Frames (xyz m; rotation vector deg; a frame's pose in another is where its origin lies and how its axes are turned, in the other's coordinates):
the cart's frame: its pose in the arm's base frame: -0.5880 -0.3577 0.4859 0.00 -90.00 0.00
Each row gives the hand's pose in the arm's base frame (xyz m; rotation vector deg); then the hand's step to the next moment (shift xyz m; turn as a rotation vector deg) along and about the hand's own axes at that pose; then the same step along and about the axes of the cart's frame.
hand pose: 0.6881 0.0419 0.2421 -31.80 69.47 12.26
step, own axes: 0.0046 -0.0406 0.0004 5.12 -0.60 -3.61
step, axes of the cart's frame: 0.0076 -0.0349 -0.0199 -5.43 -3.04 0.92
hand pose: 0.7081 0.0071 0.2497 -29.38 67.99 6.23
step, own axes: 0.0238 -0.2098 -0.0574 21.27 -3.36 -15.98
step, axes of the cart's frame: 0.0308 -0.2142 -0.0323 -22.56 -13.83 4.36
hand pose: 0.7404 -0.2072 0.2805 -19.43 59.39 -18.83
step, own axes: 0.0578 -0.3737 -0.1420 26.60 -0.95 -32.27
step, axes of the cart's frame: 0.0469 -0.3773 0.1363 -35.32 -15.81 15.88
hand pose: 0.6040 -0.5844 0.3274 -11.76 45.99 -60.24
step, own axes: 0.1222 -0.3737 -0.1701 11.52 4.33 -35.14
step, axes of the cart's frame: 0.0114 -0.2552 0.3439 -32.65 0.07 17.90
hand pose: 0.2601 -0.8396 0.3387 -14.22 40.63 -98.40
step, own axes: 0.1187 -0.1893 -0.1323 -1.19 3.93 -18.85
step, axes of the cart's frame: -0.0197 -0.0472 0.2546 -16.94 6.78 6.27
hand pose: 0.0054 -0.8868 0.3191 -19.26 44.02 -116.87
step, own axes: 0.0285 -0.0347 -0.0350 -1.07 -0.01 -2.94
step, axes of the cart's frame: -0.0065 0.0039 0.0564 -2.20 2.04 0.90
